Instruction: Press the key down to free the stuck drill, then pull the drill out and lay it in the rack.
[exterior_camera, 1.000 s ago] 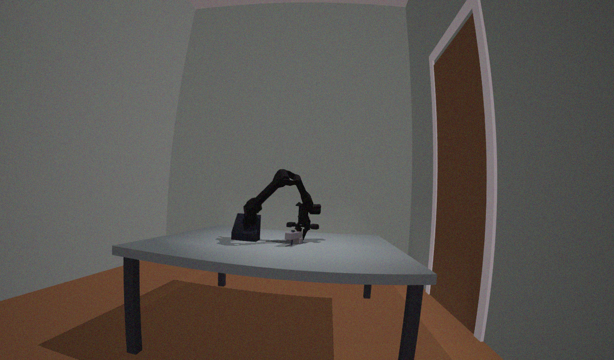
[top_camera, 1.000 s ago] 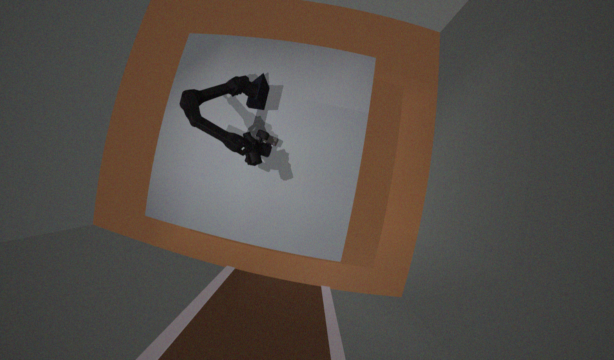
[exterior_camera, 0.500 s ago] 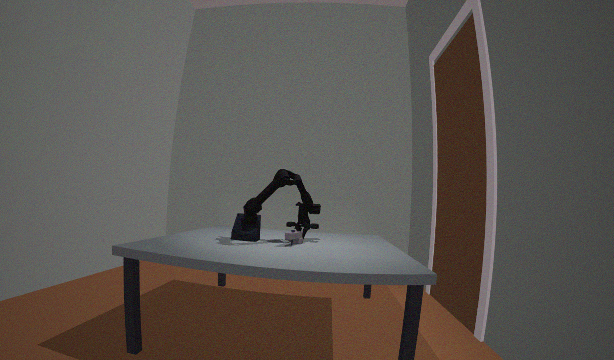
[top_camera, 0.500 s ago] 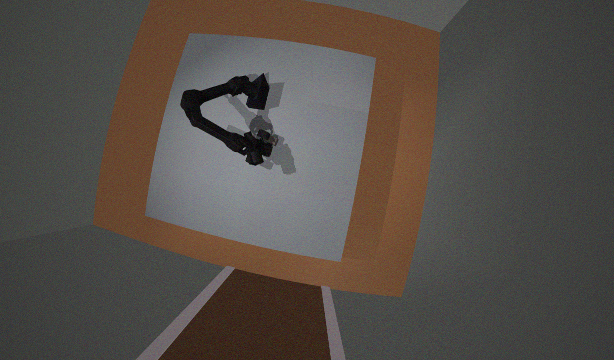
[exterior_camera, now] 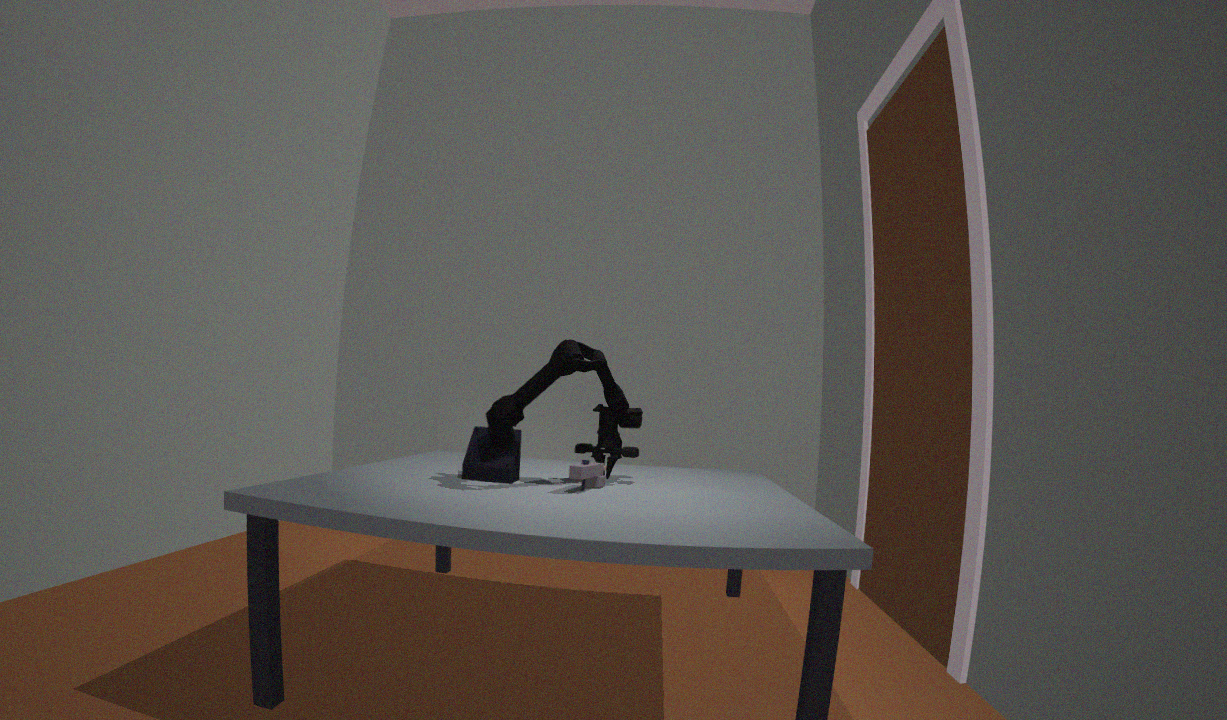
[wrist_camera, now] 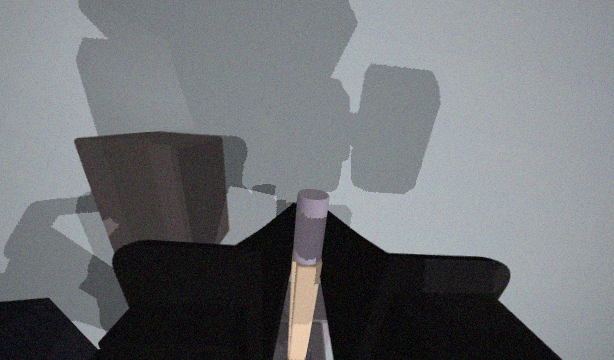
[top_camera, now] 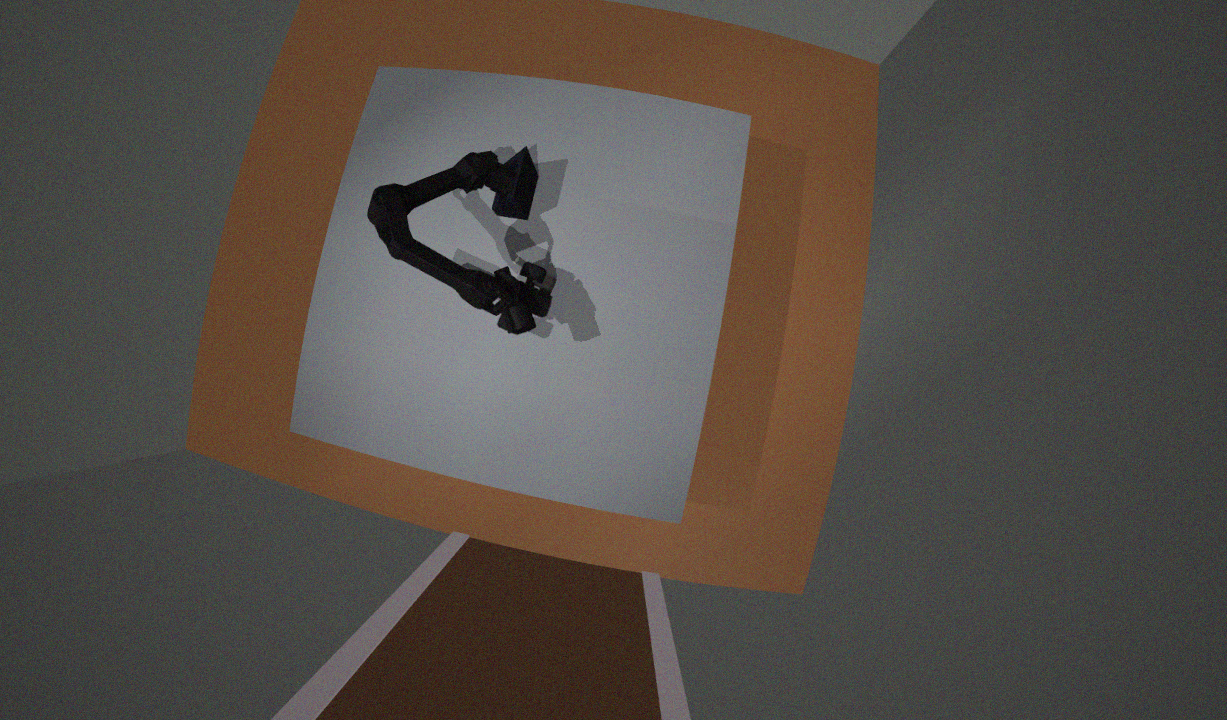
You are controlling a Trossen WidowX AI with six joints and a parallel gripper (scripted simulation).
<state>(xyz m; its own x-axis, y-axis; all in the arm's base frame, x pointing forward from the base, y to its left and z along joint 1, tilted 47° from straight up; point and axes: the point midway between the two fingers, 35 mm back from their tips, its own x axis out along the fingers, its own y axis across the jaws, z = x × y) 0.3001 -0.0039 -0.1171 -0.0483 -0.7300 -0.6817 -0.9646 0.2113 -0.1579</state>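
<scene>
The drill lies 10 mm behind my gripper tip, 40 mm to the right of it and 40 mm above it. From my gripper tip the other things lie so: rack: 70 mm behind, 20 mm to the left, 10 mm above.
</scene>
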